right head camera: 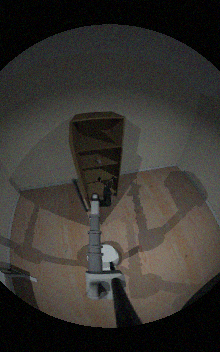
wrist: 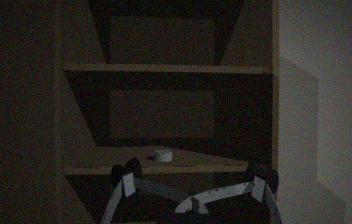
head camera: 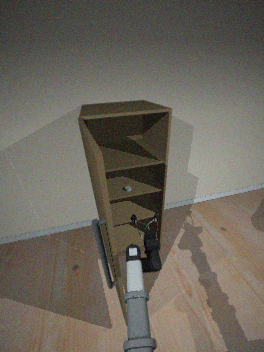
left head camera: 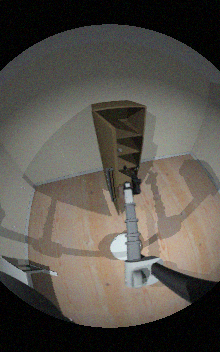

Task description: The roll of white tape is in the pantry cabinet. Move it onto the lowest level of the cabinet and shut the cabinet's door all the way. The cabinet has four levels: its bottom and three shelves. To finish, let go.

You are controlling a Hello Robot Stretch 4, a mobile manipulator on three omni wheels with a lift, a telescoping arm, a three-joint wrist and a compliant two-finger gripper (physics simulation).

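Pixels of known places: gripper, fingertip midpoint: (right head camera: 105, 176) (wrist: 192, 173) (head camera: 144, 214) (left head camera: 130, 165); robot's base, link origin: (right head camera: 103, 256) (left head camera: 124, 245).
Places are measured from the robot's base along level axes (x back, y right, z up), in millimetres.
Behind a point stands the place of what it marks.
Observation:
The roll of white tape (head camera: 128, 188) {y 1, x -1115, z 795 mm} (left head camera: 120, 150) {y 12, x -1111, z 785 mm} (right head camera: 98, 161) {y 0, x -1114, z 785 mm} (wrist: 163, 155) {y 3, x -1106, z 788 mm} lies on the middle of the three shelves in the pantry cabinet (head camera: 125, 108) {y 17, x -1195, z 1372 mm} (left head camera: 120, 104) {y 35, x -1126, z 1372 mm} (right head camera: 97, 116) {y 19, x -1069, z 1373 mm} (wrist: 275, 100) {y 284, x -1090, z 933 mm}. The cabinet's door (head camera: 94, 165) {y -101, x -542, z 1303 mm} (left head camera: 106, 135) {y -106, x -557, z 1297 mm} (wrist: 25, 100) {y -180, x -850, z 924 mm} stands open on the left side. My gripper (head camera: 145, 220) (right head camera: 106, 180) {y 85, x -776, z 841 mm} (wrist: 192, 173) {y 85, x -776, z 841 mm} is open, with nothing between its fingertips. It is at the cabinet's front, lower than the tape and nearer to me. In the wrist view the tape shows above and between the fingertips, nearer the left one.
The dark door handle (head camera: 103, 255) {y -122, x -491, z 914 mm} (right head camera: 81, 195) {y -115, x -497, z 924 mm} sticks out on the door's outer face, left of my arm (head camera: 136, 305) {y -1, x -294, z 964 mm}. A shelf edge (wrist: 165, 68) {y 14, x -1061, z 1009 mm} runs above the tape's compartment. The wall (head camera: 220, 150) {y 1159, x -1834, z 748 mm} stands behind and to the right of the cabinet.

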